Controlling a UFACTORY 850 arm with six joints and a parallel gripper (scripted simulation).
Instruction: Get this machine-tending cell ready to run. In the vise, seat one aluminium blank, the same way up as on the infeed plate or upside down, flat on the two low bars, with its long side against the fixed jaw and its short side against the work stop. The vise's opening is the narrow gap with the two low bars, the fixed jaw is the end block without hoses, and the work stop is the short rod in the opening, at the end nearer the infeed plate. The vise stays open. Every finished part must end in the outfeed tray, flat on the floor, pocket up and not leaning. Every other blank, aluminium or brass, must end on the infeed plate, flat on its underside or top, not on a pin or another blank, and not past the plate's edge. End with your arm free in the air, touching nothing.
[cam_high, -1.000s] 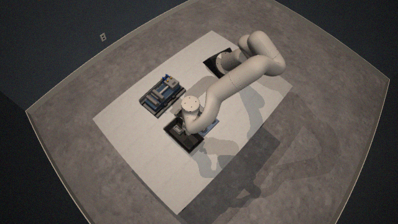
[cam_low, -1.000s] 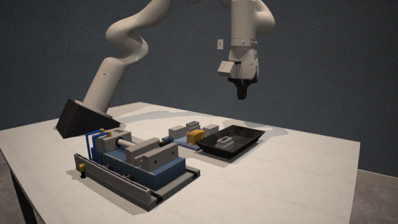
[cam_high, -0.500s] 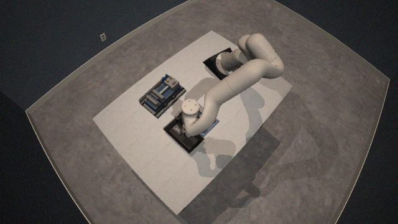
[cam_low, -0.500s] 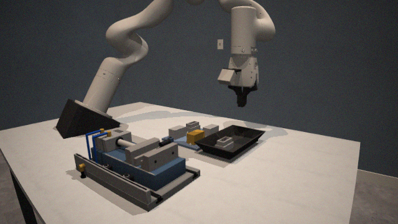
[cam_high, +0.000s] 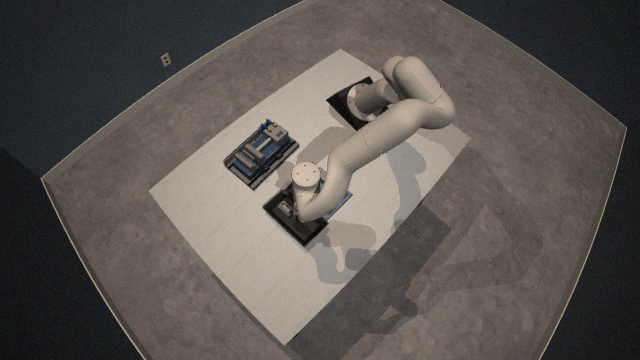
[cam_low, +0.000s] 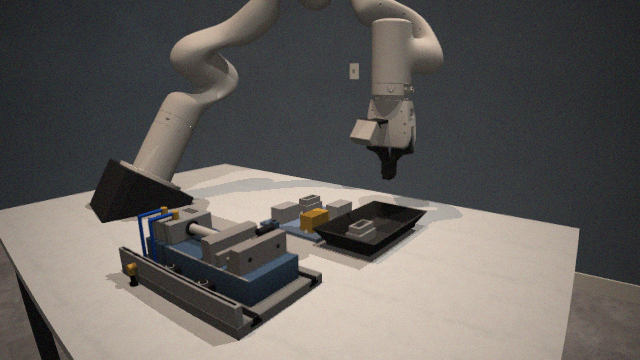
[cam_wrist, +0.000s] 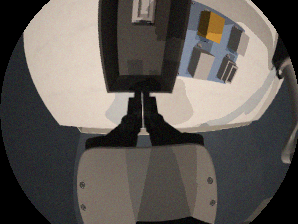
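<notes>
Now: the brass blank 140 mm behind my hand, 90 mm to the right of it and 110 mm below it. Also, from my hand: grey rail (170 mm behind, 460 mm to the right, 100 mm below); vise (160 mm behind, 360 mm to the right, 100 mm below).
</notes>
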